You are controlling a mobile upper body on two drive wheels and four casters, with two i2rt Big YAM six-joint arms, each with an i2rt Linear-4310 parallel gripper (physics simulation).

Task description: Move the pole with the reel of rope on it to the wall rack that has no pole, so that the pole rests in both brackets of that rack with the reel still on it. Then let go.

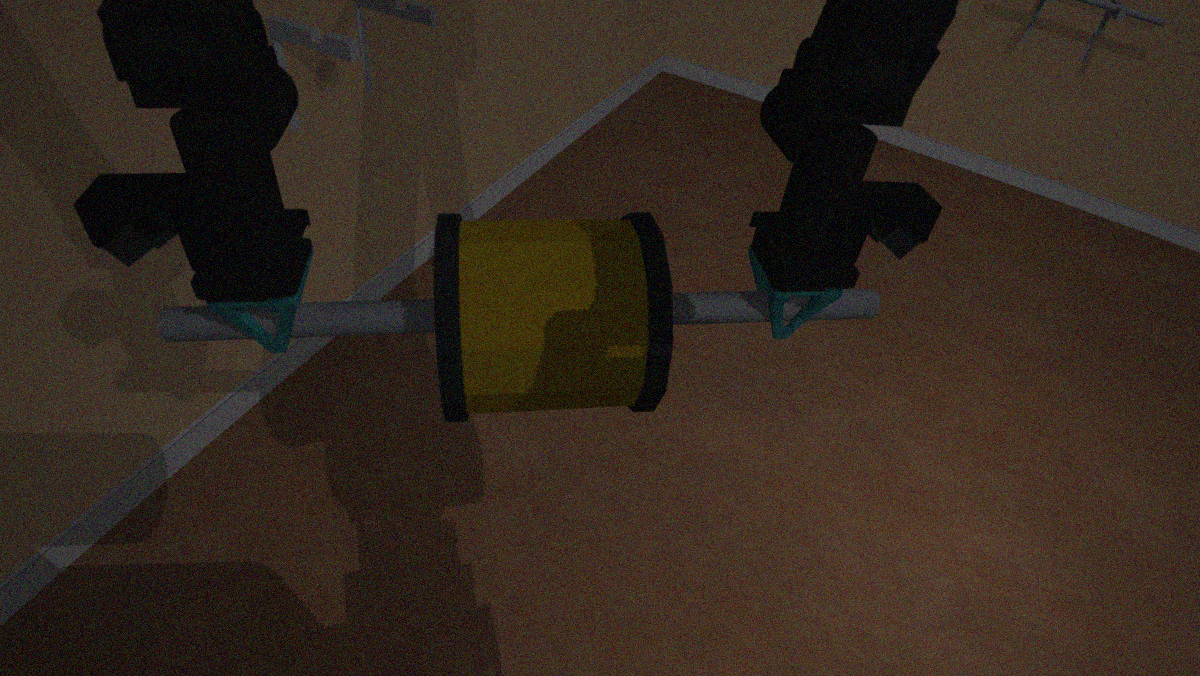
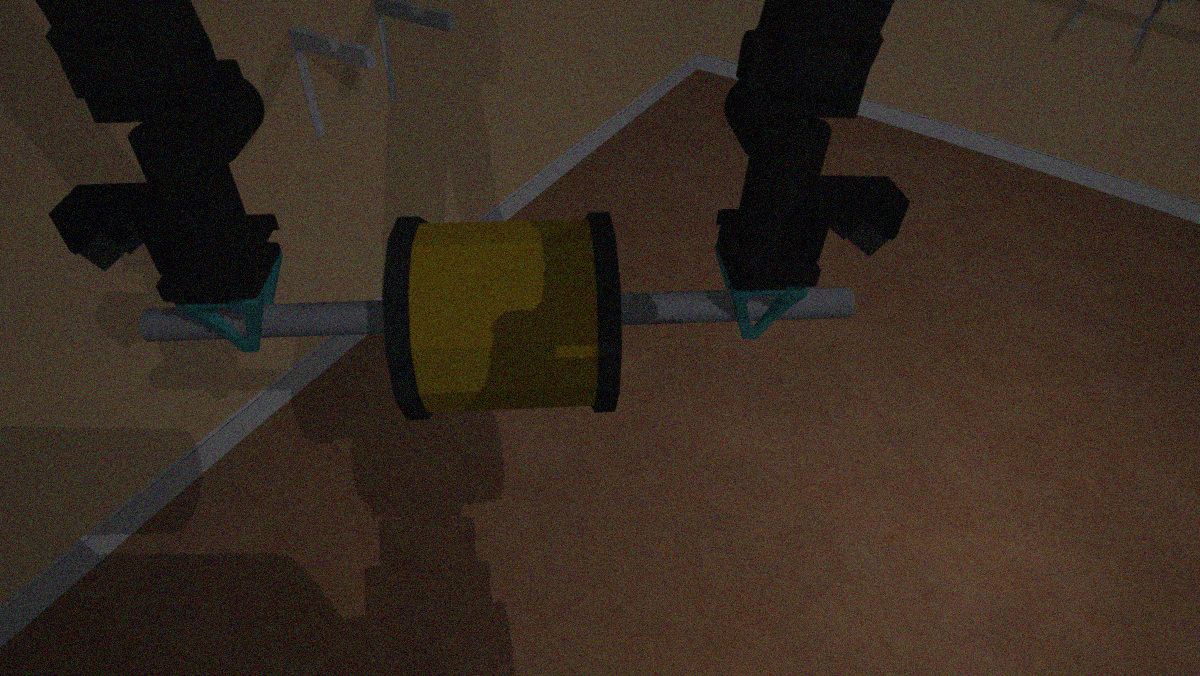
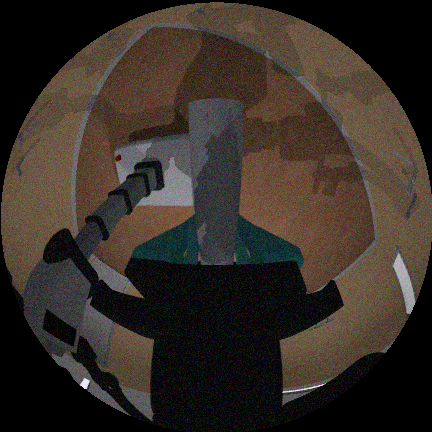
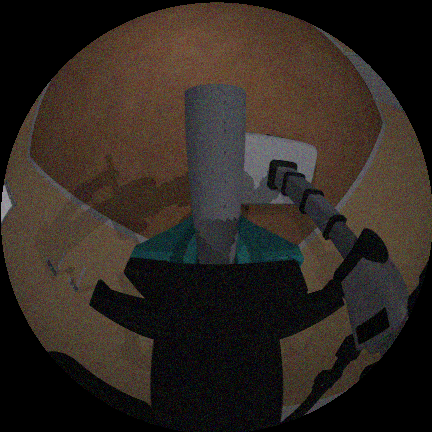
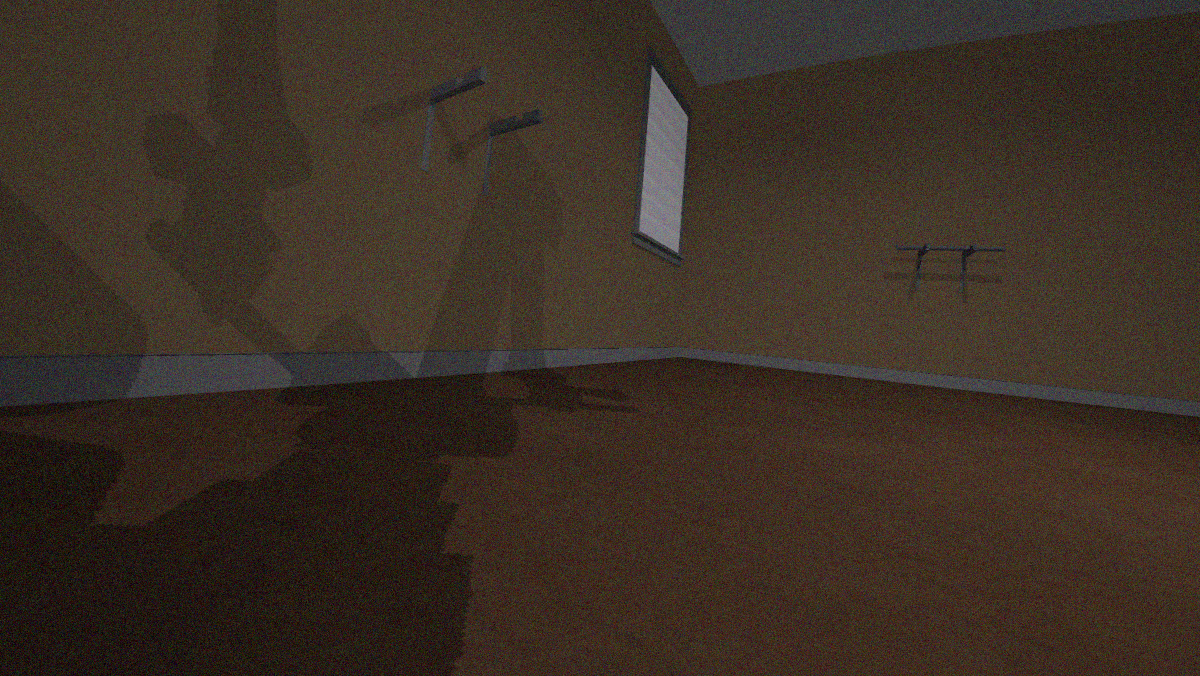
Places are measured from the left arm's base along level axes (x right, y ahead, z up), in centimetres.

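Pixels of known places: left gripper, fingertip midpoint: (image 1: pixel 282 339) (image 2: pixel 256 339) (image 3: pixel 216 218); right gripper, fingertip midpoint: (image 1: pixel 774 327) (image 2: pixel 745 327) (image 4: pixel 216 217); left arm's base, origin of the base link: (image 4: pixel 347 354).
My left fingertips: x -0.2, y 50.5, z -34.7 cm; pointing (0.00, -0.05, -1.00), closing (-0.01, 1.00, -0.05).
For each thing: its top centre in the pictures, then the offset to it from my left fingertips.
- yellow reel with black flanges, middle of its top: (image 1: pixel 551 231) (image 2: pixel 503 232) dy +0.5, dx +23.1, dz +11.0 cm
- nearer, middle of its top: (image 1: pixel 309 28) (image 2: pixel 328 37) (image 5: pixel 457 79) (image 4: pixel 71 287) dy +104.1, dx -20.4, dz -11.2 cm
- farther, middle of its top: (image 2: pixel 412 4) (image 5: pixel 515 117) (image 4: pixel 49 268) dy +125.9, dx -5.4, dz -11.2 cm
A grey pole (image 1: pixel 361 317) (image 2: pixel 319 319) (image 3: pixel 216 150) (image 4: pixel 215 140) is held level in the air, with a yellow reel with black flanges (image 1: pixel 537 310) (image 2: pixel 495 310) around its middle. My left gripper (image 1: pixel 267 323) (image 2: pixel 239 323) is shut on the pole near its left end, my right gripper (image 1: pixel 785 310) (image 2: pixel 753 310) near its right end. Beyond my left arm, two wall brackets, one nearer (image 1: pixel 314 40) (image 2: pixel 331 47) (image 5: pixel 457 86) and one farther (image 1: pixel 394 10) (image 2: pixel 413 14) (image 5: pixel 514 123), have no pole between them. The held pole is apart from them.
On the right-hand wall, another rack (image 5: pixel 964 277) (image 1: pixel 1099 37) carries a thin horizontal pole. A bright window (image 5: pixel 663 159) is near the corner. A grey baseboard (image 5: pixel 923 376) (image 1: pixel 537 155) runs along both walls. The robot's white base (image 3: pixel 155 192) (image 4: pixel 300 155) shows below the arms.
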